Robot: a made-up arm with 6 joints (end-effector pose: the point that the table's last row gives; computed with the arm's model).
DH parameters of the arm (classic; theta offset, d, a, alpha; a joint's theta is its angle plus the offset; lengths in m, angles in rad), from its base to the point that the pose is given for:
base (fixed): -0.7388 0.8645 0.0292 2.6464
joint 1: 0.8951 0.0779 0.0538 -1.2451
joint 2: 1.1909 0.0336 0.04 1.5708
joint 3: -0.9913 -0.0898 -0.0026 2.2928
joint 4: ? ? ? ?
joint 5: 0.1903 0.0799 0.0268 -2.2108
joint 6: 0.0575 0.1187 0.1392 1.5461
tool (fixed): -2.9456 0.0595 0 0
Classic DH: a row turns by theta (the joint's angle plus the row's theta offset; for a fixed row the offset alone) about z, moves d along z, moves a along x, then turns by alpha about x.
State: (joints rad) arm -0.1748 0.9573 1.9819 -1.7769 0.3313 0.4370
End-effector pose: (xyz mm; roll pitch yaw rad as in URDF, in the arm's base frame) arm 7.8 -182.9 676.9 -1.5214 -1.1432 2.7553
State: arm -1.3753 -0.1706 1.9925 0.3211 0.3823 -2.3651
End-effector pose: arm -78.1 33.5 724.7 -0.2454 -0.9133 -1.2287
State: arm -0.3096 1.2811 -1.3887 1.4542 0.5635 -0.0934
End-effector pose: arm 140.3 -0.8 870.5 0.9245 0.4859 2.5136
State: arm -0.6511 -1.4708 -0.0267 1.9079 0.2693 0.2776
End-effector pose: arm 59.1 -165.0 687.2 2.9395 -0.8433 -1.6253
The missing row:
joint 4: 0 -0.0097 -0.0177 -2.2928
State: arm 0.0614 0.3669 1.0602 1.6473 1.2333 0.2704
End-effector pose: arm -224.3 11.3 929.2 -2.9625 1.2915 0.3650
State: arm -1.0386 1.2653 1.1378 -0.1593 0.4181 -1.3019
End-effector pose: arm 33.7 -283.8 798.0 1.9621 0.4217 1.7290
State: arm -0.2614 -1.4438 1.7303 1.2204 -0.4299 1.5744
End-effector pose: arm 13.5 -249.1 929.3 3.0148 0.9604 2.1571
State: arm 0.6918 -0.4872 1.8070 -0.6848 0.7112 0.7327
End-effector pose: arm -15.4 87.6 713.5 2.7265 -0.1694 -1.8182
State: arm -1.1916 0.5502 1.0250 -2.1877 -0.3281 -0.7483
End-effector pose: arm -65.0 -283.3 779.2 1.0603 -0.3767 0.9860
